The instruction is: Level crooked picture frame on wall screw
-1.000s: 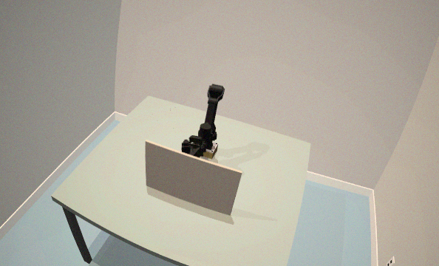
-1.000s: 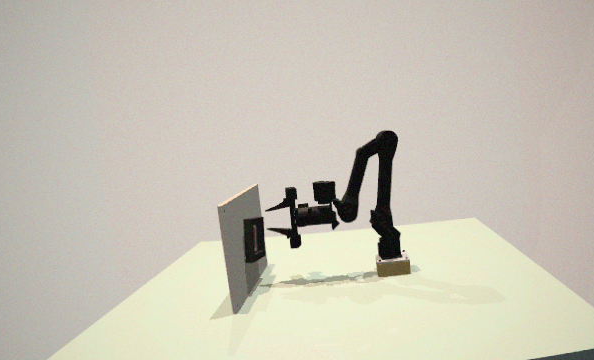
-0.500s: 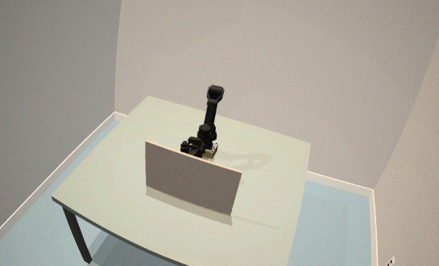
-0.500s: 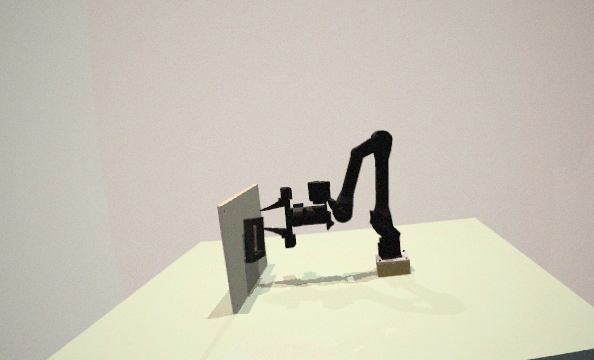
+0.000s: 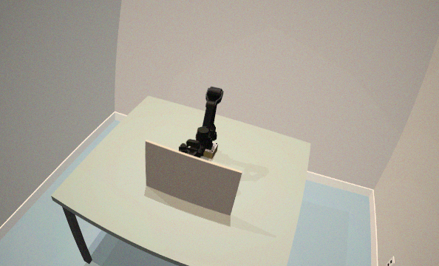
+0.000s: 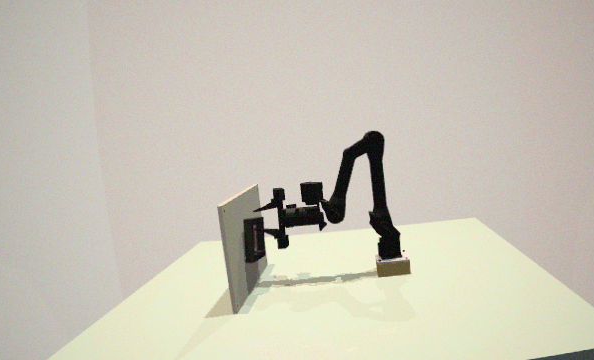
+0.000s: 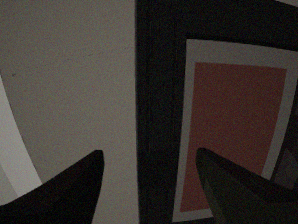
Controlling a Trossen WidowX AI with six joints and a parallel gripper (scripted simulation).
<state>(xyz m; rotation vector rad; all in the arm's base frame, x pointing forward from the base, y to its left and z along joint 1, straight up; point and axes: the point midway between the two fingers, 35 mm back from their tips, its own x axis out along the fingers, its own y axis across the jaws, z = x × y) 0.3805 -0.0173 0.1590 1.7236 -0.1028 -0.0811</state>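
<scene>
Now: the picture frame 1 cm ahead of my gripper tip, 1 cm to the left of it and 6 cm below it. From my gripper tip the other things lie so: beige wall panel (2 cm ahead, 2 cm to the left, 6 cm below).
</scene>
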